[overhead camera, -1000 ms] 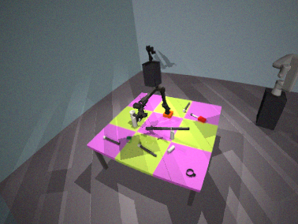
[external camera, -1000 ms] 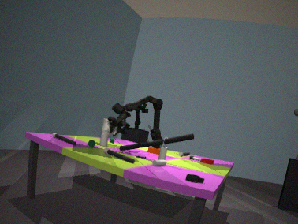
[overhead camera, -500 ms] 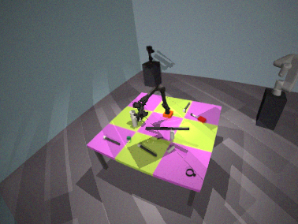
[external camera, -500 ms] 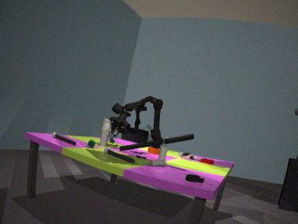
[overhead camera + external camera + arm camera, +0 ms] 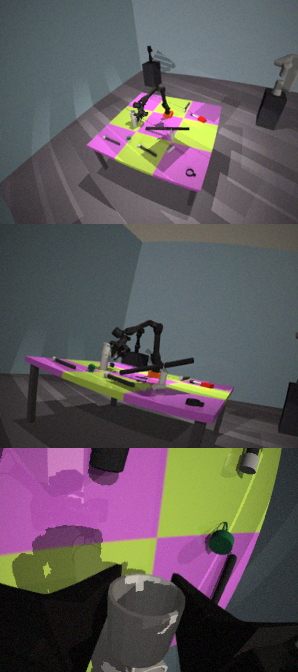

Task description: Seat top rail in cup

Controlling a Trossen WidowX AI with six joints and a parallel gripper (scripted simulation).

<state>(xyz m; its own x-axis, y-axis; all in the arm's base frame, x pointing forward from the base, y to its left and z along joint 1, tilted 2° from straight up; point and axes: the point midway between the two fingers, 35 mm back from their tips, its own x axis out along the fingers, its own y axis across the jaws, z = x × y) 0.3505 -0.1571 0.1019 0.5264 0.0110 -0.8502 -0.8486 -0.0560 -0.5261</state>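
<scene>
Right now my gripper tip is 1 cm past the grey rail-end cup, 3 cm to the left of it and 3 cm below it. Also, from my gripper tip: short grey post (4 cm behind, 41 cm to the left, 1 cm above); then green object (24 cm ahead, 2 cm to the left, 9 cm below); then white cylinder (12 cm ahead, 48 cm to the left, 8 cm below).
</scene>
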